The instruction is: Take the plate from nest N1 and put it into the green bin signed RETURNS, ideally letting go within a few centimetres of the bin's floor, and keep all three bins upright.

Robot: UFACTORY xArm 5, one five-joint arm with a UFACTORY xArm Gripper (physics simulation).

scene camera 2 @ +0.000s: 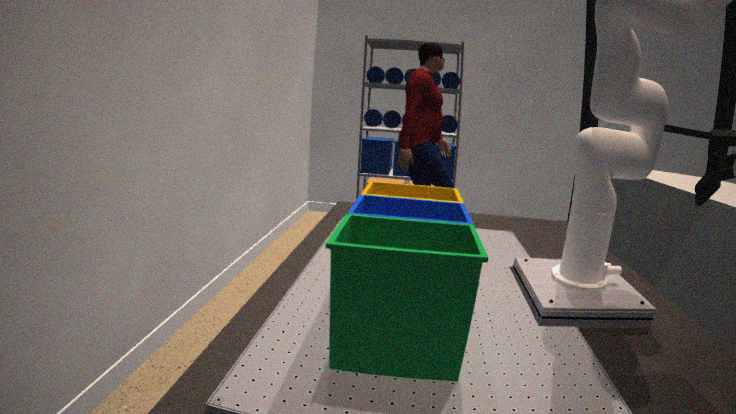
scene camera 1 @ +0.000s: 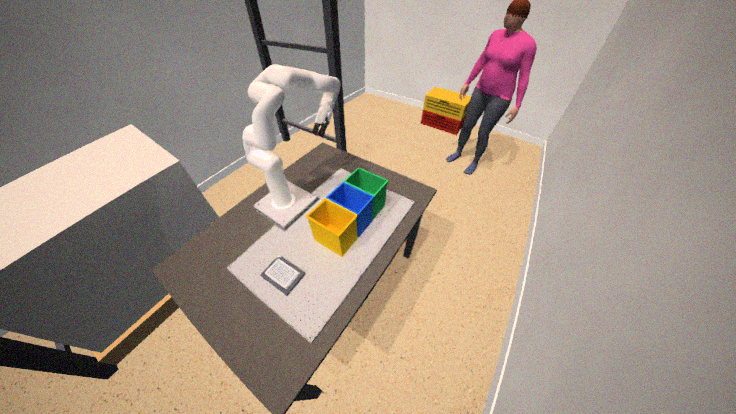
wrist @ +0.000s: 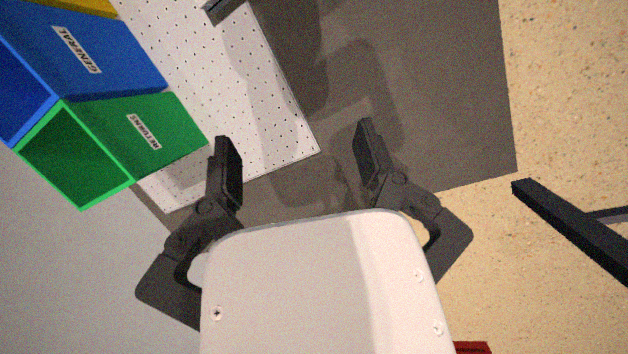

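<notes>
The white plate (scene camera 1: 283, 271) sits in a dark nest (scene camera 1: 286, 290) at the near end of the table in scene camera view 1; the nest's label is unreadable. The green RETURNS bin (scene camera 1: 379, 199) (scene camera 2: 401, 314) (wrist: 175, 122) stands upright at the far end of the row, next to the blue GENERAL bin (scene camera 1: 364, 216) (wrist: 117, 60). The yellow bin (scene camera 1: 333, 239) is upright nearest the plate. My gripper (scene camera 1: 320, 129) (wrist: 296, 139) is open and empty, high above the table's far end, beside the green bin and far from the plate.
The bins stand on a perforated board (scene camera 1: 319, 303) (scene camera 2: 277, 360) (wrist: 200, 80). A dark upright frame (scene camera 1: 335, 66) (wrist: 565, 222) stands behind the arm. A large grey cabinet (scene camera 1: 92, 242) is beside the table. One person (scene camera 1: 506, 66) stands beyond the table; another (scene camera 2: 424, 113) is near a shelf unit (scene camera 2: 411, 44).
</notes>
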